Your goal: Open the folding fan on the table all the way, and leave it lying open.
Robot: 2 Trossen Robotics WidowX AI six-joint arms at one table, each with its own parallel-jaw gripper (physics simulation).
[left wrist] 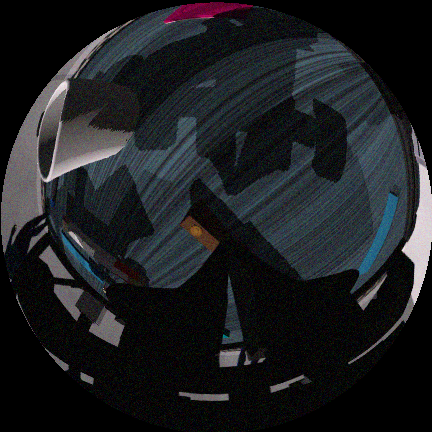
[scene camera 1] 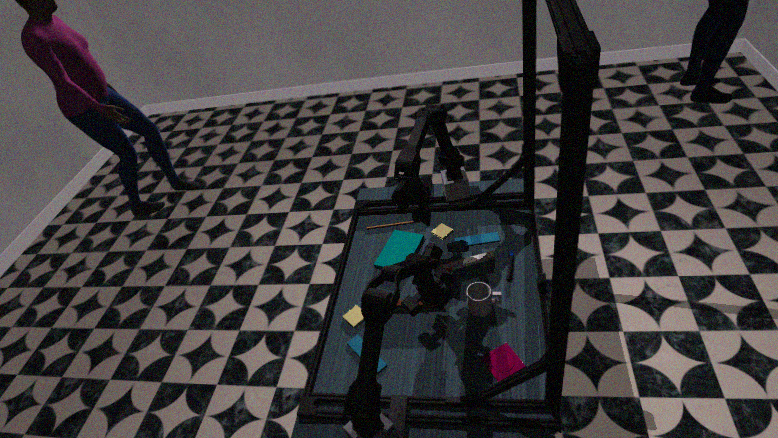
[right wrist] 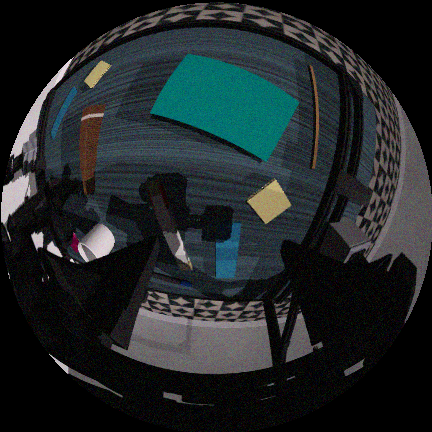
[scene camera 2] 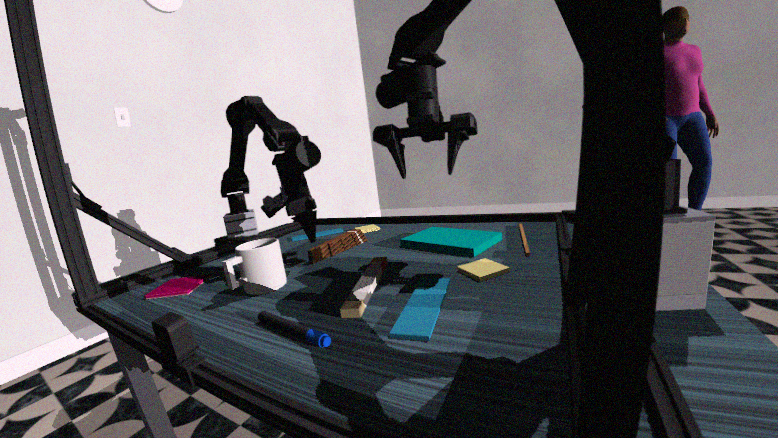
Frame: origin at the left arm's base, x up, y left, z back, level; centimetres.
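Seen in the pictures: left gripper, fingertip midpoint: [left wrist: 226, 246] [scene camera 1: 431, 303] [right wrist: 77, 182] [scene camera 2: 313, 242]; right gripper, fingertip midpoint: [right wrist: 221, 245] [scene camera 2: 426, 176]; left arm's base, origin of the base link: [scene camera 1: 368, 425] [scene camera 2: 239, 212]; right arm's base, origin of the base link: [left wrist: 86, 316] [scene camera 1: 454, 175] [right wrist: 352, 261].
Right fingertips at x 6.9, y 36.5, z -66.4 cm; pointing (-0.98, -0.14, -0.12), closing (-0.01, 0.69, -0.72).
Note:
Pixels of each thing's top centre, then the offset from my right fingertips to it. "pt": a spot on its surface instead.
- brown folding fan, middle of its top: [left wrist: 253, 289] [right wrist: 83, 150] [scene camera 2: 338, 238] [scene camera 1: 413, 299] dx -13.5, dy -12.4, dz +24.2 cm
- white mug, surface spot: [left wrist: 95, 140] pt dx -12.0, dy -28.0, dz +14.0 cm
- teal slab, middle of its top: [right wrist: 226, 96] [scene camera 2: 449, 235] [scene camera 1: 399, 249] dx -15.0, dy +10.0, dz +8.9 cm
- white-and-red bar, middle of its top: [scene camera 2: 367, 277] [left wrist: 91, 252] [right wrist: 169, 234] [scene camera 1: 464, 261] dx -15.4, dy -14.3, dz -1.3 cm
- blue slab, middle of its top: [scene camera 2: 424, 301] [right wrist: 226, 255] [left wrist: 78, 257] [scene camera 1: 476, 239] dx -16.2, dy -10.4, dz -13.6 cm
- pen, middle of its top: [scene camera 2: 289, 322] [left wrist: 51, 186] [right wrist: 166, 280] [scene camera 1: 510, 263] dx -15.2, dy -28.4, dz -9.7 cm
- pink pad, middle of its top: [scene camera 2: 178, 284] [scene camera 1: 502, 361] [right wrist: 71, 239] dx -16.0, dy -49.2, dz +23.9 cm
The brown folding fan [scene camera 1: 400, 302] [scene camera 2: 337, 245] [left wrist: 199, 233] [right wrist: 92, 145] lies folded into a narrow stack of slats, with a pale stripe near one end. Its round pivot shows in the left wrist view, where the fingers hide most of the fan. My left gripper [scene camera 2: 312, 239] [left wrist: 226, 246] is shut and empty, its tips low and close to the fan; whether they touch it I cannot tell. My right gripper [scene camera 2: 427, 175] [right wrist: 221, 245] is open and empty, high above the table.
A white mug [scene camera 1: 479, 301] [scene camera 2: 264, 266] [left wrist: 95, 140] stands near the fan's pivot end. A teal slab [scene camera 2: 451, 241] [right wrist: 225, 105], a white-and-red bar [scene camera 2: 362, 291], a blue slab [scene camera 2: 416, 321], yellow pads [scene camera 2: 483, 268] [right wrist: 97, 75], a pen [scene camera 2: 288, 326] and a pink pad [scene camera 1: 505, 360] lie around.

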